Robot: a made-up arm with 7 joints. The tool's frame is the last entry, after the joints. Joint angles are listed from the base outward.
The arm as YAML. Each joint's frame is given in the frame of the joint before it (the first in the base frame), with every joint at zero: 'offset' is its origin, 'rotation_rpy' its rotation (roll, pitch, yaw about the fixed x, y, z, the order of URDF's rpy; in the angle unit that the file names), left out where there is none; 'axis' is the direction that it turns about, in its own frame. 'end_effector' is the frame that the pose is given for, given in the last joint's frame.
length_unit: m
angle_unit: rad
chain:
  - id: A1
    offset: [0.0, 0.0, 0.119]
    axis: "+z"
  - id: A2
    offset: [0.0, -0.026, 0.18]
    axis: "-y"
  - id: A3
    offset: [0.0, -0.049, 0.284]
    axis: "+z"
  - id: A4
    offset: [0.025, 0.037, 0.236]
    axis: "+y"
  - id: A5
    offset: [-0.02, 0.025, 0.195]
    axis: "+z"
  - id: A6
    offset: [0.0, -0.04, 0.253]
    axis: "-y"
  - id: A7
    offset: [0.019, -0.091, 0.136]
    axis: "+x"
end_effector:
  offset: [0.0, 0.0, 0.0]
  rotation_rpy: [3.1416, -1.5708, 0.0]
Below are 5 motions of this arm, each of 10 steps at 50 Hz.
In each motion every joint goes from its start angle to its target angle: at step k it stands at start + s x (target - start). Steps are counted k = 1, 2, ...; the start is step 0. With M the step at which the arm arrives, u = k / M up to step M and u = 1 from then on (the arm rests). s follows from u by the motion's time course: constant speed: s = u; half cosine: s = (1 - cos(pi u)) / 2; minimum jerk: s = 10 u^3 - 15 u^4 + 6 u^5.
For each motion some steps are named. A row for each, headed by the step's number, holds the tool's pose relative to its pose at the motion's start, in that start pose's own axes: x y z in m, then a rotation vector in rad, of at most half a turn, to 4 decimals.
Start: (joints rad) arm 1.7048 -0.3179 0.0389 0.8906 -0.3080 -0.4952 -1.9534
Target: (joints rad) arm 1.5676 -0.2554 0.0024 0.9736 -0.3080 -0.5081 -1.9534
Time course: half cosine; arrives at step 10
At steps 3, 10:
3: -0.0187 -0.0161 0.0076 0.0147 0.0068 0.0330
10: -0.0844 -0.0840 0.0377 0.0706 0.0368 0.1599

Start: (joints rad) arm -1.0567 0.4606 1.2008 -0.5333 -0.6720 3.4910 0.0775
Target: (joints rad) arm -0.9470 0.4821 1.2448 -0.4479 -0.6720 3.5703 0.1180
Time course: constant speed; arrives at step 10
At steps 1, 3, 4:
1: 0.0001 0.0030 -0.0030 -0.0103 0.0019 -0.0035
3: 0.0004 0.0087 -0.0089 -0.0310 0.0061 -0.0105
4: 0.0006 0.0115 -0.0118 -0.0413 0.0085 -0.0141

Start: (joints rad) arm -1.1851 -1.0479 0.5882 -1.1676 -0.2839 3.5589 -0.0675
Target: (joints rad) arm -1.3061 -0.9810 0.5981 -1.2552 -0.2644 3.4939 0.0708
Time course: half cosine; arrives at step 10
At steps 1, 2, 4, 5, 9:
1: -0.0022 0.0009 0.0016 0.0011 0.0034 0.0032
2: -0.0084 0.0033 0.0064 0.0044 0.0133 0.0124
4: -0.0297 0.0114 0.0239 0.0162 0.0479 0.0453
5: -0.0424 0.0160 0.0352 0.0238 0.0691 0.0659
9: -0.0793 0.0283 0.0716 0.0483 0.1338 0.1312

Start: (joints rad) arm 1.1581 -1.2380 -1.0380 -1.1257 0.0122 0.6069 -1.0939
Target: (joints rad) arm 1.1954 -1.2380 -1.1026 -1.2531 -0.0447 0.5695 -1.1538
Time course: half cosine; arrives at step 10
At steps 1, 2, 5, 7, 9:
1: 0.0017 0.0008 -0.0018 -0.0028 0.0009 -0.0035
2: 0.0065 0.0032 -0.0071 -0.0110 0.0036 -0.0136
5: 0.0335 0.0156 -0.0383 -0.0586 0.0178 -0.0700
7: 0.0523 0.0232 -0.0618 -0.0940 0.0272 -0.1097
9: 0.0635 0.0274 -0.0766 -0.1161 0.0327 -0.1338

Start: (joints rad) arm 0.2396 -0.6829 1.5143 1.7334 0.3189 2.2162 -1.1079
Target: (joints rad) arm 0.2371 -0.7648 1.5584 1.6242 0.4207 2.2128 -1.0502
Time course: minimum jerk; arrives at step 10
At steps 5, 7, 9, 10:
5: -0.0078 0.0164 0.0069 -0.0440 0.0015 0.1255
7: -0.0135 0.0275 0.0112 -0.0735 0.0029 0.2109
9: -0.0162 0.0325 0.0130 -0.0869 0.0038 0.2502
10: -0.0164 0.0328 0.0131 -0.0877 0.0038 0.2524

